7 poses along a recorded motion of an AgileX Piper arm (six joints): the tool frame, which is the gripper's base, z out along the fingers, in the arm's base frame.
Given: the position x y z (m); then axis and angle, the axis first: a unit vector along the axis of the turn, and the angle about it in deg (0 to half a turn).
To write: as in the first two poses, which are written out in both.
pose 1, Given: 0.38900, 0.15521, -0.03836, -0.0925, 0.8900, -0.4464, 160.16
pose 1, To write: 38.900, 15.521, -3.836, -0.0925, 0.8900, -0.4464, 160.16
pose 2, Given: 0.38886, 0.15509, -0.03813, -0.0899, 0.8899, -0.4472, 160.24
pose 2, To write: 38.886, 15.509, -3.813, -0.0899, 0.8899, -0.4472, 160.24
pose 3, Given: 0.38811, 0.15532, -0.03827, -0.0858, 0.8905, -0.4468, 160.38
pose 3, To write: 38.811, 15.532, -3.827, -0.0858, 0.8905, -0.4468, 160.38
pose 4, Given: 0.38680, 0.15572, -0.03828, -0.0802, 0.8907, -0.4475, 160.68
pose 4, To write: 38.680, 15.572, -3.828, -0.0802, 0.8907, -0.4475, 160.68
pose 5, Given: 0.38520, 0.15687, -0.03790, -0.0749, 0.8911, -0.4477, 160.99
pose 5, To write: 38.520, 15.687, -3.790, -0.0749, 0.8911, -0.4477, 160.99
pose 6, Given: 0.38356, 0.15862, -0.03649, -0.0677, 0.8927, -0.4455, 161.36
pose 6, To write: 38.356, 15.862, -3.649, -0.0677, 0.8927, -0.4455, 161.36
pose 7, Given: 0.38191, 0.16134, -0.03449, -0.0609, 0.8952, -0.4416, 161.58
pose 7, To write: 38.191, 16.134, -3.449, -0.0609, 0.8952, -0.4416, 161.58
